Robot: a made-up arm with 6 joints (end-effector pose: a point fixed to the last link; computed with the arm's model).
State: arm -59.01 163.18 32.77 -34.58 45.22 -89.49
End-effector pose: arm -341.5 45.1 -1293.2 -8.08 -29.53 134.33
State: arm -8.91 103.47 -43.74 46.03 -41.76 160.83
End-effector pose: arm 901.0 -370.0 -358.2 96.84 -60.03 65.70
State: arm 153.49 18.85 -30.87 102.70 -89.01 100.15
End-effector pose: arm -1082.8 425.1 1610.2 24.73 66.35 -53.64
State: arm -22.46 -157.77 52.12 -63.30 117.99 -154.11
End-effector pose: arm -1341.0 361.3 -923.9 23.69 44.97 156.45
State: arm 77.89 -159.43 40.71 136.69 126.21 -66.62
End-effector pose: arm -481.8 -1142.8 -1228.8 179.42 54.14 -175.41
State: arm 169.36 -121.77 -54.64 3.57 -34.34 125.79
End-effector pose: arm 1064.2 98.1 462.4 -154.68 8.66 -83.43
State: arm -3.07 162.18 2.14 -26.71 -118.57 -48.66
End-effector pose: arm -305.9 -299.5 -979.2 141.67 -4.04 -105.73
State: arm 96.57 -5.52 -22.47 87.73 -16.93 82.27
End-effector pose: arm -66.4 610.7 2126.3 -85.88 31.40 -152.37
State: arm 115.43 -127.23 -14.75 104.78 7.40 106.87
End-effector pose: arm 672.8 -1622.2 242.1 137.47 1.59 121.11
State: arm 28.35 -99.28 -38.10 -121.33 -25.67 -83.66
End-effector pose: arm -874.3 -319.8 836.4 156.03 46.19 104.60
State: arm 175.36 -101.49 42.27 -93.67 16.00 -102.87
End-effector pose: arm 1852.5 -183.5 980.5 109.46 -18.72 -120.17
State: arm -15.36 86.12 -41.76 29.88 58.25 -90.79
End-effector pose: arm 1010.8 -576.8 -13.0 -27.52 8.20 -126.93
